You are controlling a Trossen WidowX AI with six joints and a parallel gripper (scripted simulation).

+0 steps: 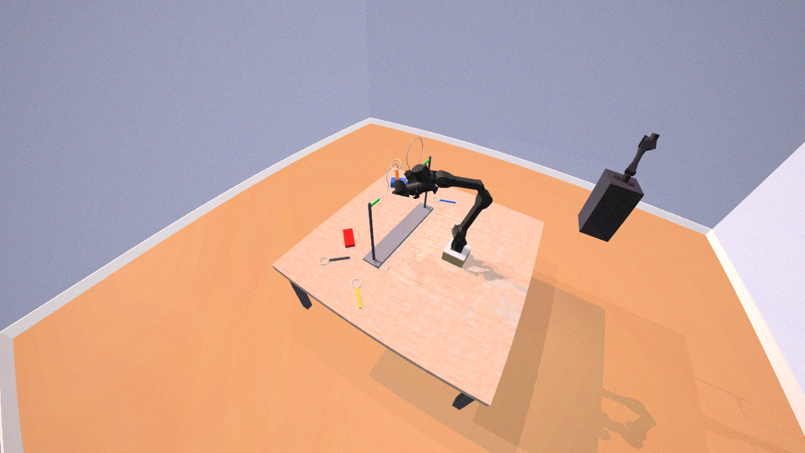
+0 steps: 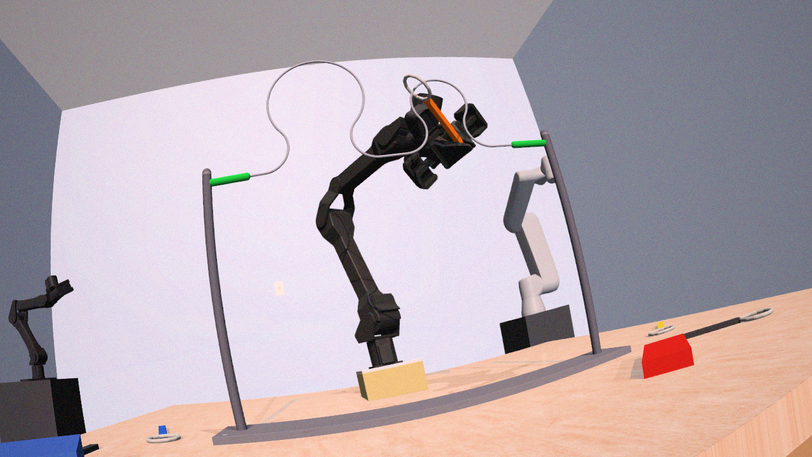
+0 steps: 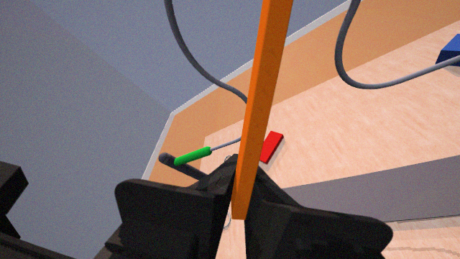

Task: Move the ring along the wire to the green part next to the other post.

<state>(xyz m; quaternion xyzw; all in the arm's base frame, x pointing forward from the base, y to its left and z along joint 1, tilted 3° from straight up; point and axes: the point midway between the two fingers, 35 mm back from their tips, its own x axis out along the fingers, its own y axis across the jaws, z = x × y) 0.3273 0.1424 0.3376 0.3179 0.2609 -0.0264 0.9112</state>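
My gripper tip is now 2 cm short of the wire rig, 16 cm to the left of it and 11 cm above it. Also, from my gripper tip: orange-handled ring (1 cm ahead, 6 cm to the right, 7 cm above); then red block (27 cm ahead, 6 cm to the left, 40 cm below); then yellow-handled ring (2 cm ahead, 34 cm to the left, 40 cm below).
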